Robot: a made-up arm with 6 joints.
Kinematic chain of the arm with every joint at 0, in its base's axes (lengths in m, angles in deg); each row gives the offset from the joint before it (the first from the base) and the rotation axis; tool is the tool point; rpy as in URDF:
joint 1: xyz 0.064 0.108 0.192 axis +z
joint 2: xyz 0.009 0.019 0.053 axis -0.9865 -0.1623 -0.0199
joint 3: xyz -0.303 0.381 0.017 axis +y
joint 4: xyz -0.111 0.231 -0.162 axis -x
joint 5: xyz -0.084 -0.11 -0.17 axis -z
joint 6: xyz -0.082 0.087 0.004 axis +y
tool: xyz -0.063 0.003 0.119 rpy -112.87 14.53 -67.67
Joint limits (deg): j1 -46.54..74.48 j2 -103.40..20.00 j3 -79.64..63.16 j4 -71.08..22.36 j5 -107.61..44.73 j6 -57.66..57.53
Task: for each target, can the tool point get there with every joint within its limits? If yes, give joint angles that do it. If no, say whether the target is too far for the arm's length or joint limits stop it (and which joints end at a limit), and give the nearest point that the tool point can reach.
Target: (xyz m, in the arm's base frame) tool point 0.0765 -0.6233 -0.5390
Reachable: no: joint limits stop it (at a limit: joint 1, joint 2, joint 6) | nearest point -0.2810 -0.3336 -0.3117 | short by 0.513 m
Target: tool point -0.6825 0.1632 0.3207
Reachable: yes | joints 59.80 -42.50 -50.39 -38.89 -49.11 14.47
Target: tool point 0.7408 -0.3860 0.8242
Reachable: no: joint limits stop it (at a limit: joint 1, joint 2, joint 3, joint 4) | nearest point 0.4532 -0.4346 0.9638 | short by 0.323 m
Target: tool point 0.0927 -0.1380 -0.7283
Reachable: no: joint limits stop it (at a limit: joint 1, joint 2, joint 6) | nearest point -0.2334 -0.0706 -0.4218 | short by 0.453 m
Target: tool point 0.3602 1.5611 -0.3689
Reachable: no: too far | nearest point 0.1573 1.0887 -0.1392 | short by 0.563 m
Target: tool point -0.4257 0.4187 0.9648
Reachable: yes | joints -31.27 -90.51 16.46 7.93 17.58 -9.39
